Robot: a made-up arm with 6 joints.
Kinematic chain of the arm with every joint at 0, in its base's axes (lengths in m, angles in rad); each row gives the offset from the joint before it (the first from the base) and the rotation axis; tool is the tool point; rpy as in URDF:
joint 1: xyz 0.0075 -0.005 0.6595 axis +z
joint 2: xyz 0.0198 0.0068 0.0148 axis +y
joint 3: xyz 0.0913 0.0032 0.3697 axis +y
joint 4: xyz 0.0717 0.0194 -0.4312 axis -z
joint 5: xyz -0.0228 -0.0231 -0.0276 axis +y
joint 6: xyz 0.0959 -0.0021 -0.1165 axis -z
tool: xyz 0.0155 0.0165 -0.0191 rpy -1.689 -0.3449 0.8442
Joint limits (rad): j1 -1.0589..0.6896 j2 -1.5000..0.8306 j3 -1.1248..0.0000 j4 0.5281..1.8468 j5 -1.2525..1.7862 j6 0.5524..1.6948
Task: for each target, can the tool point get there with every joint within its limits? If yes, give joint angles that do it. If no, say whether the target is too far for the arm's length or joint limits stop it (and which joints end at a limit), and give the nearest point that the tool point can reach.
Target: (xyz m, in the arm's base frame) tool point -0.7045 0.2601 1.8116
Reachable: no: too far | nearest point -0.2407 0.0874 1.3285 | short by 0.692 m
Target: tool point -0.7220 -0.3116 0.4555
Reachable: no: joint limits stop it (at a limit: joint 1, joint 2, joint 3) | nearest point -0.1409 -0.0248 0.4981 | short by 0.649 m
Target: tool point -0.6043 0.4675 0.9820
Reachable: no: joint limits stop it (at a limit: joint 2, joint 3, joint 4, joint 5) | nearest point -0.2430 0.1884 1.2204 | short by 0.515 m
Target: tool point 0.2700 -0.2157 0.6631
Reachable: yes | joints -0.3024 -0.1515 -0.3830 1.6696 -0.8063 1.1401
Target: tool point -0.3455 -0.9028 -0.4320
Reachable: no: too far | nearest point 0.1745 -0.4510 0.2701 | short by 0.984 m
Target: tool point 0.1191 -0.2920 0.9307
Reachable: yes | joints -0.7688 -0.8727 -0.4177 1.2867 -0.7397 1.1067
